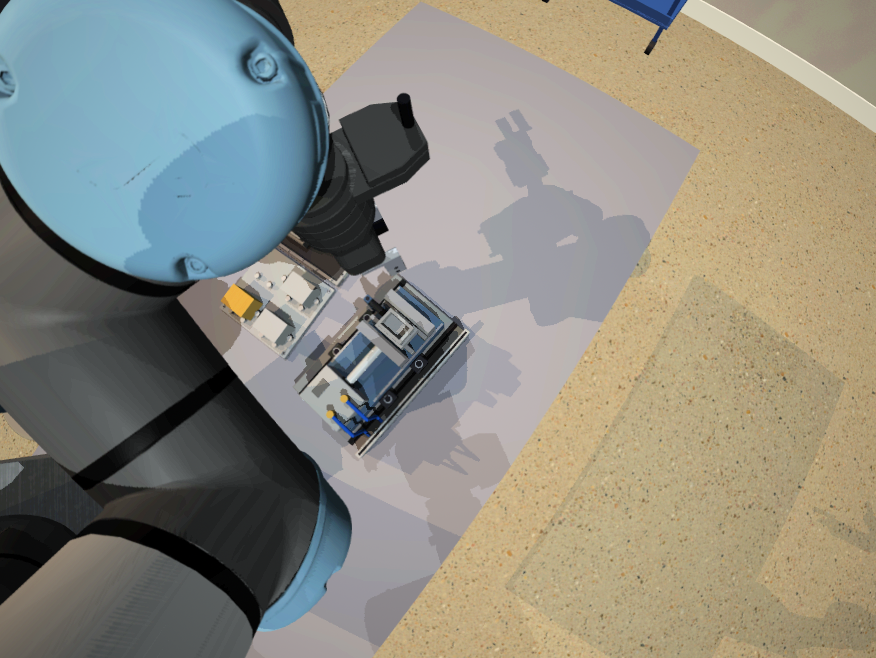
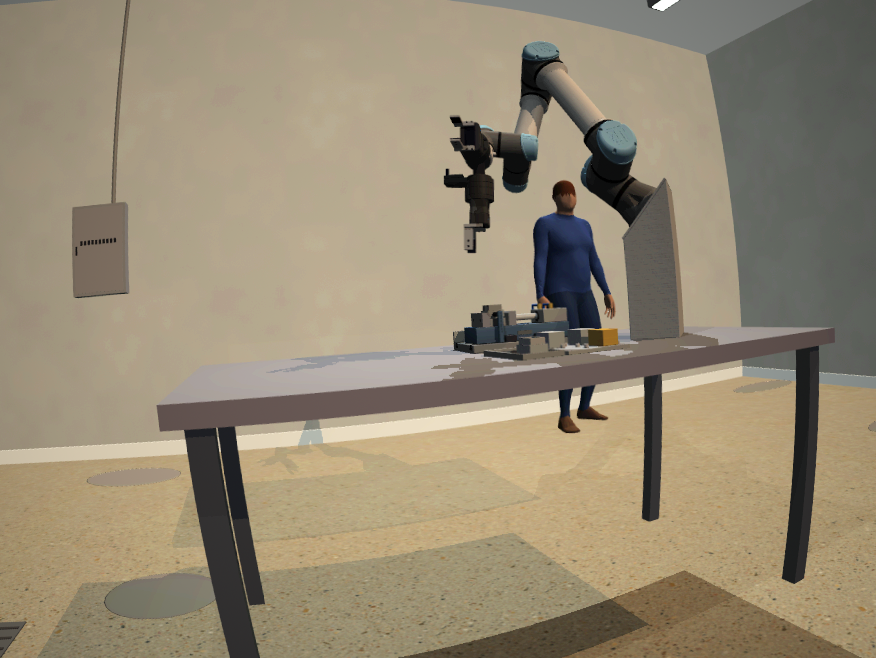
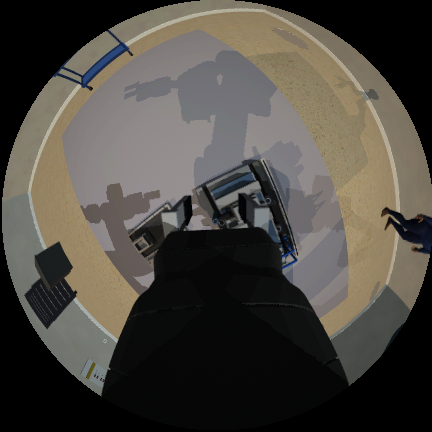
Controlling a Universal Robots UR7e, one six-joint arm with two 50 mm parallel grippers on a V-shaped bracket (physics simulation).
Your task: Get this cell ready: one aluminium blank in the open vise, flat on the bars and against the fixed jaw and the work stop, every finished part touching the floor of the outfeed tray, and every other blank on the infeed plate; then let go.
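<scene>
My gripper is open and empty, pointing down high above the table; the bracket's other gripper points sideways, its fingers apart. The vise holds a part with a square pocket between its jaws. Contact with bars and work stop cannot be made out. The infeed plate bears two pale blanks and an orange block. The outfeed tray is partly hidden by the arm; a pocketed part is in it.
Blue-handled fittings with yellow ends stand at one end of the vise. The arm's slanted pedestal stands on the table. A person is behind the table. A blue cart stands beyond it.
</scene>
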